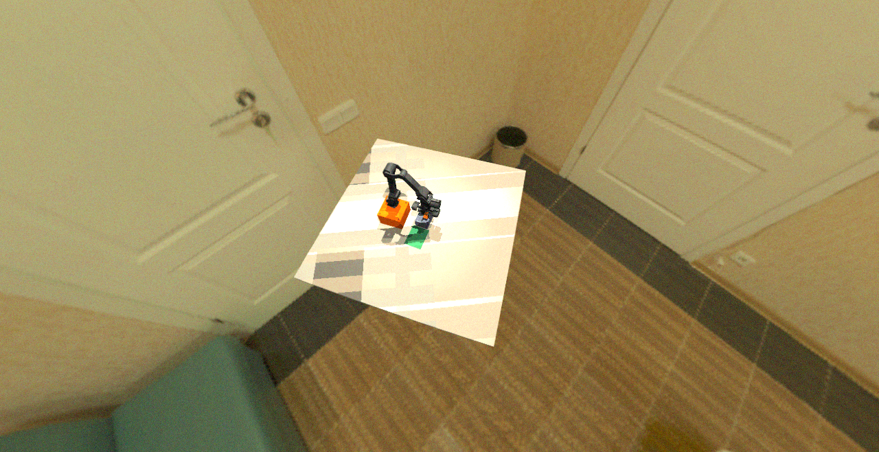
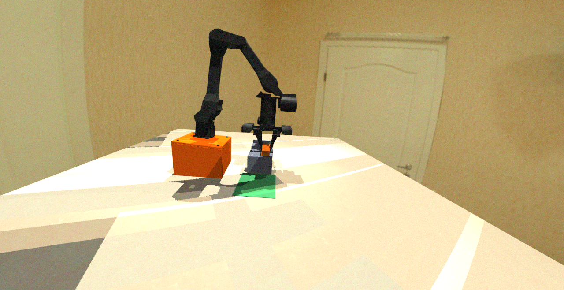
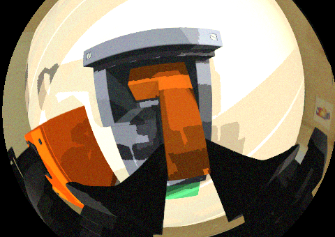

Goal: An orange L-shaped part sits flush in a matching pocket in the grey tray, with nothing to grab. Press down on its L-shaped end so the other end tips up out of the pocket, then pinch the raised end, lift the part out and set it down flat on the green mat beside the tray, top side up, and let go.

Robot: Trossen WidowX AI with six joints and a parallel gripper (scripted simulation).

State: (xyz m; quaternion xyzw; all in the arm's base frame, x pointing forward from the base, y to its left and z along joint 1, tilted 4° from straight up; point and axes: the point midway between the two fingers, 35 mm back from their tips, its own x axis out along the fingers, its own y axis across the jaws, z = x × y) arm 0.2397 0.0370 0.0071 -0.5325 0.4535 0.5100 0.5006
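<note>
The green mat is 15 cm to the right of my gripper tip and 8 cm below it. Round my gripper tip: orange L-shaped part: 2 cm behind, 3 cm to the left, 3 cm below.
</note>
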